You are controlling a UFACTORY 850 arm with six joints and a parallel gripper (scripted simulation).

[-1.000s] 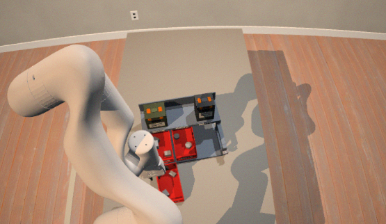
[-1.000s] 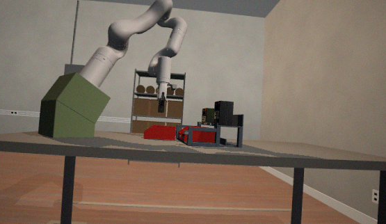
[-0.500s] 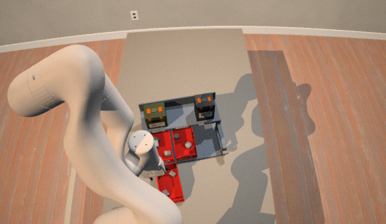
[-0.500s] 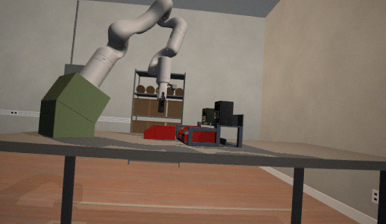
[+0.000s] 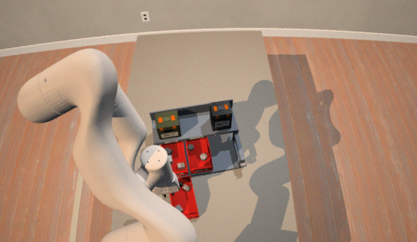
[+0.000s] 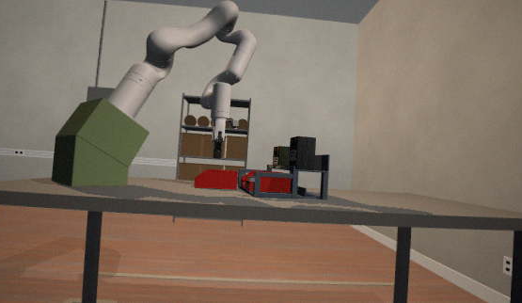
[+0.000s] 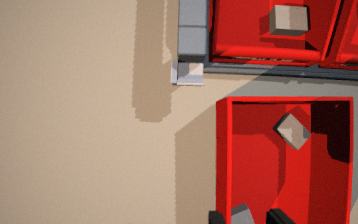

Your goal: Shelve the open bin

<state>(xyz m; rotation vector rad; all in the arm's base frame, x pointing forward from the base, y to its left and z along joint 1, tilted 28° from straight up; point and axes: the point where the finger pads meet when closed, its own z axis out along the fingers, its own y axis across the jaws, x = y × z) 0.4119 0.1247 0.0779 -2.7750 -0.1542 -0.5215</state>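
My hand is 11 cm above the red bin and 5 cm to the left of it. Also, from my hand: grey part (13 cm below, 6 cm to the right, 6 cm ahead); then grey shelf (25 cm ahead, 12 cm to the right, 8 cm below).
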